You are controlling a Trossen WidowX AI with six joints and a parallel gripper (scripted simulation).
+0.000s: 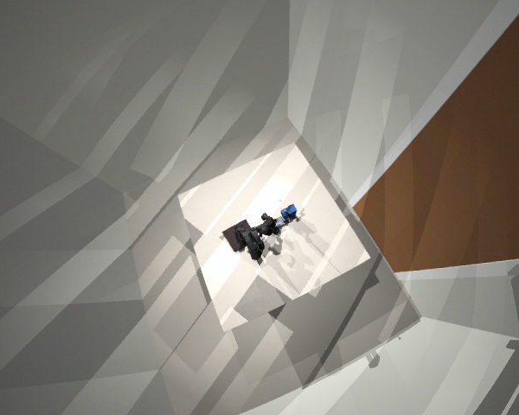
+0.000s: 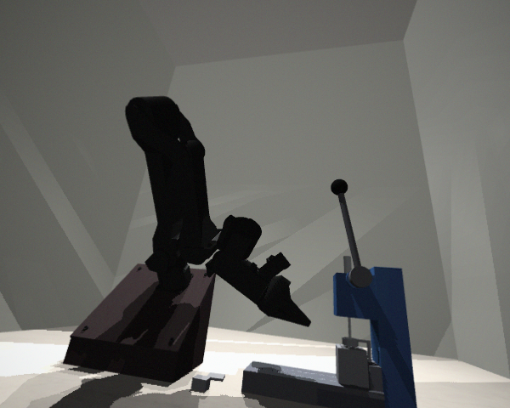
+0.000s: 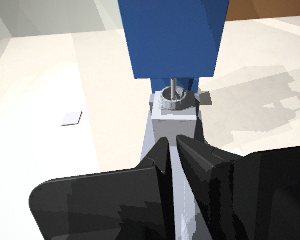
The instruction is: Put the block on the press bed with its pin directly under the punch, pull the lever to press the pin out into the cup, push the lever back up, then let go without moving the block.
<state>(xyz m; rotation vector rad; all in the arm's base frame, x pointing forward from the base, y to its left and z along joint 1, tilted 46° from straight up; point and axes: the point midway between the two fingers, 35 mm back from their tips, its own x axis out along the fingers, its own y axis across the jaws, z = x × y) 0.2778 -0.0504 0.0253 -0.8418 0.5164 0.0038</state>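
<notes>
Now: the thin punch rod 70 mm ahead of my gripper tip and 40 mm above it. Round my gripper tip: press lever: 60 mm ahead, 60 mm to the right, 160 mm above; grey part: 170 mm behind, 60 mm to the right, 100 mm below.
</notes>
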